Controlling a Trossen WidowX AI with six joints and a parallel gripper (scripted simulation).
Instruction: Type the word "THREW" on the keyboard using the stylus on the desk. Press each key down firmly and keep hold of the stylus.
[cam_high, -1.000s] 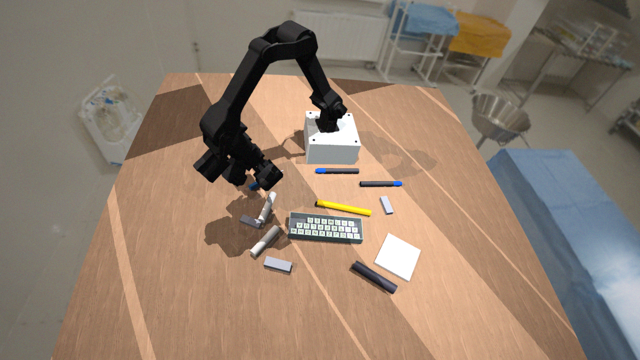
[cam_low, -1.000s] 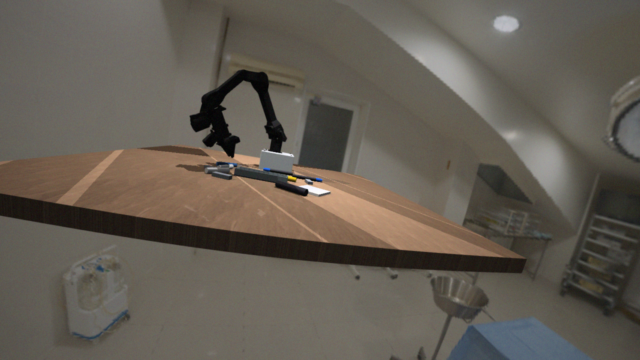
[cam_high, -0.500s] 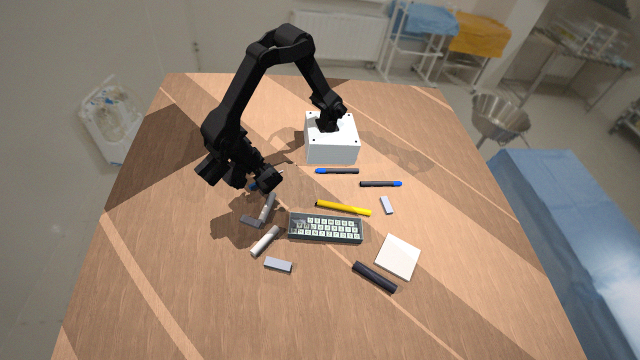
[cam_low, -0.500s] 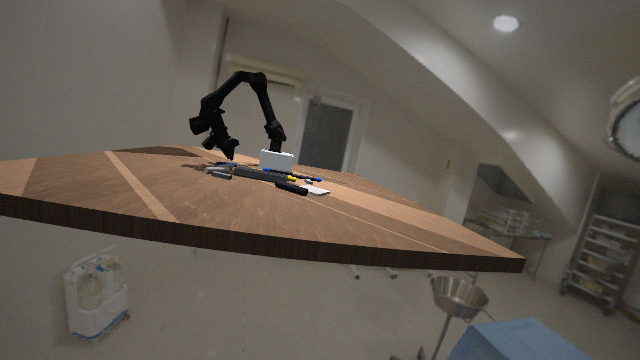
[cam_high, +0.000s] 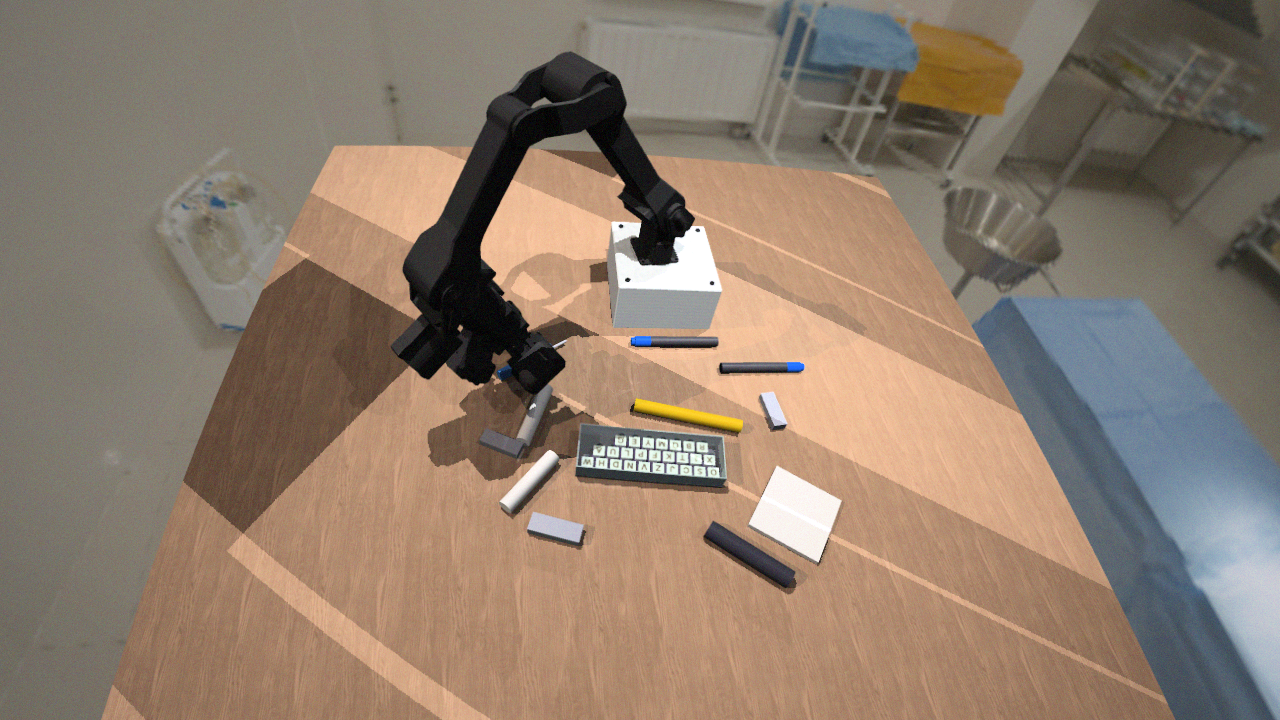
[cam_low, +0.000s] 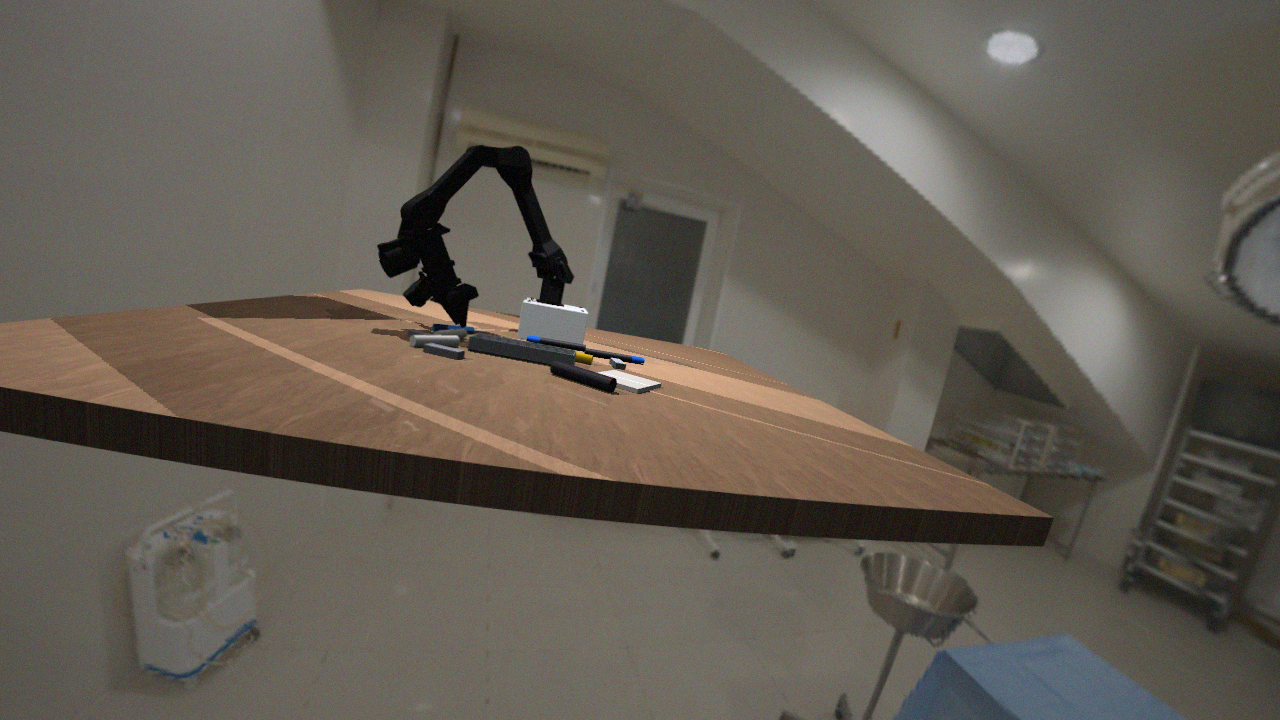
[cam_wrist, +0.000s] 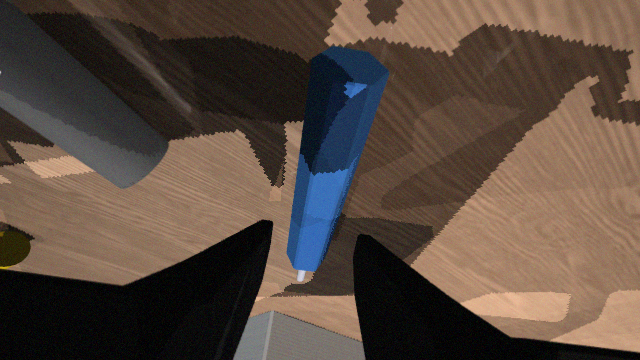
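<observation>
The blue stylus lies 2 cm to the left of my gripper tip, 1 cm below it and 1 cm behind it. Round my gripper tip: grey block: 14 cm ahead, 7 cm to the right, 1 cm below; then dark cylinder: 36 cm ahead, 20 cm to the left, 1 cm below; then yellow pen: 19 cm to the left, 15 cm ahead, 1 cm below.
</observation>
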